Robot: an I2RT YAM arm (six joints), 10 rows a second.
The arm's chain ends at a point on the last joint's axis. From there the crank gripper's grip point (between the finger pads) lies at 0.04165 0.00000 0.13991 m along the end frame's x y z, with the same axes.
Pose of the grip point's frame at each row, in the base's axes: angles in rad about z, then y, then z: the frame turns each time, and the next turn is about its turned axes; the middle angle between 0 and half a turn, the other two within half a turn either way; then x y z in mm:
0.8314 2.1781 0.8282 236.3 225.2 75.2
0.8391 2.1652 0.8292 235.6 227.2 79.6
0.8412 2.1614 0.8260 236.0 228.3 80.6
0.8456 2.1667 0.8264 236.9 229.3 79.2
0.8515 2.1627 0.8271 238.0 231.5 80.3
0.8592 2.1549 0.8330 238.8 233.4 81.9
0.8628 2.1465 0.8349 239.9 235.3 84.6
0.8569 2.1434 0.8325 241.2 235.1 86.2
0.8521 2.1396 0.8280 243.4 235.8 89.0
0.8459 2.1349 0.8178 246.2 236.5 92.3
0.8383 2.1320 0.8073 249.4 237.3 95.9
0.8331 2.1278 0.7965 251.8 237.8 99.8
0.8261 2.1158 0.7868 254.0 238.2 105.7
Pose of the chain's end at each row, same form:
0.8314 2.1781 0.8282 192.4 131.5 178.2
0.8391 2.1652 0.8292 191.5 132.2 181.3
0.8412 2.1614 0.8260 191.8 133.0 182.0
0.8456 2.1667 0.8264 193.5 134.2 181.1
0.8515 2.1627 0.8271 194.9 135.8 181.8
0.8592 2.1549 0.8330 196.0 136.6 182.4
0.8628 2.1465 0.8349 196.9 137.6 184.2
0.8569 2.1434 0.8325 197.4 137.5 185.6
0.8521 2.1396 0.8280 198.9 138.3 188.1
0.8459 2.1349 0.8178 200.7 139.2 191.2
0.8383 2.1320 0.8073 202.8 140.5 194.7
0.8331 2.1278 0.7965 204.3 141.3 198.5
0.8261 2.1158 0.7868 204.9 141.5 203.4

